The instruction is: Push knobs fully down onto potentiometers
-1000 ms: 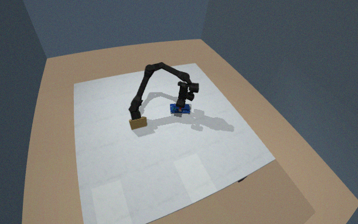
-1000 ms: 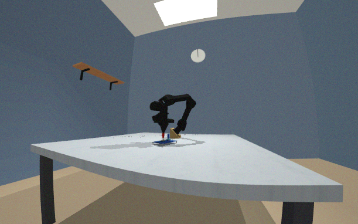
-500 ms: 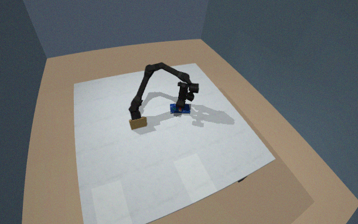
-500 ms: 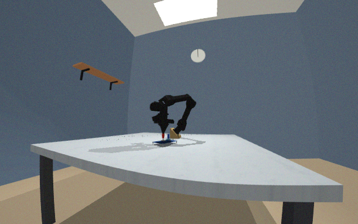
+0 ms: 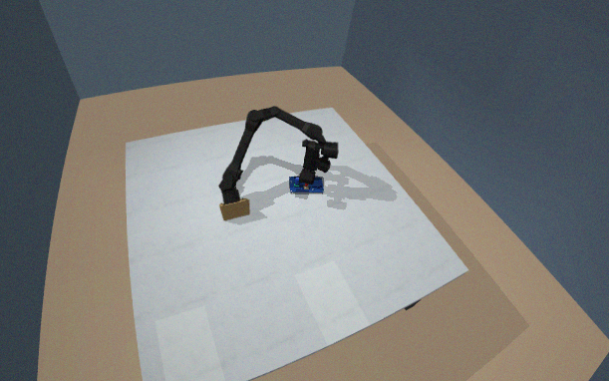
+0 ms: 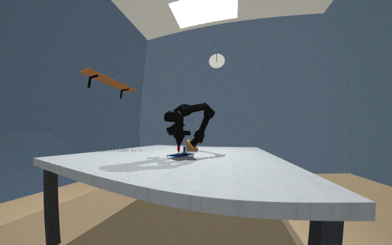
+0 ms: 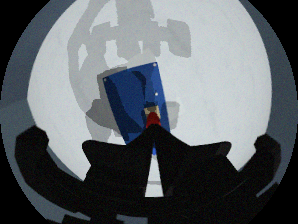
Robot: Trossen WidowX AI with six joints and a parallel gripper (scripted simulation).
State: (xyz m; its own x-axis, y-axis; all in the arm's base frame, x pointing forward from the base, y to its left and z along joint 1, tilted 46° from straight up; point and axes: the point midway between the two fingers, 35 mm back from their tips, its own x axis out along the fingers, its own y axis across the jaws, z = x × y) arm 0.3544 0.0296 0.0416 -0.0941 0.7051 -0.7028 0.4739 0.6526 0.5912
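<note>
My gripper tip is now 20 mm above the red knob.
</note>
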